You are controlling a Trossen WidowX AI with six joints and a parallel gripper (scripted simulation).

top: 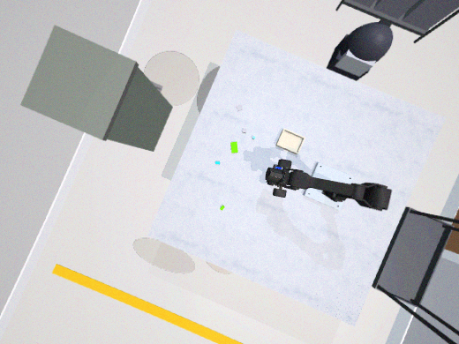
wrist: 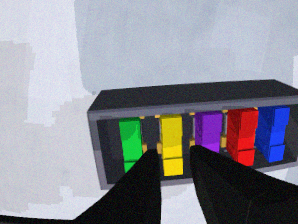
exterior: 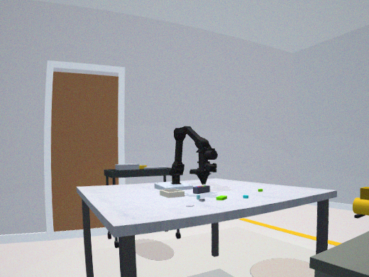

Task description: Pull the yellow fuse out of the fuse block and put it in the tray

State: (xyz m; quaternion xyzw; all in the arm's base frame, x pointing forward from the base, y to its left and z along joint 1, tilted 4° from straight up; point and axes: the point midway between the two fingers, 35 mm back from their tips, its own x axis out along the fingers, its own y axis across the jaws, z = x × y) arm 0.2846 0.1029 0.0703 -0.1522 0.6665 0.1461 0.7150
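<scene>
Now: gripper tip 20 mm above the yellow fuse. Round my gripper tip: red fuse: 10 mm ahead, 30 mm to the right, 20 mm below; purple fuse: 10 mm ahead, 20 mm to the right, 20 mm below; green fuse: 10 mm behind, 20 mm to the left, 20 mm below.
</scene>
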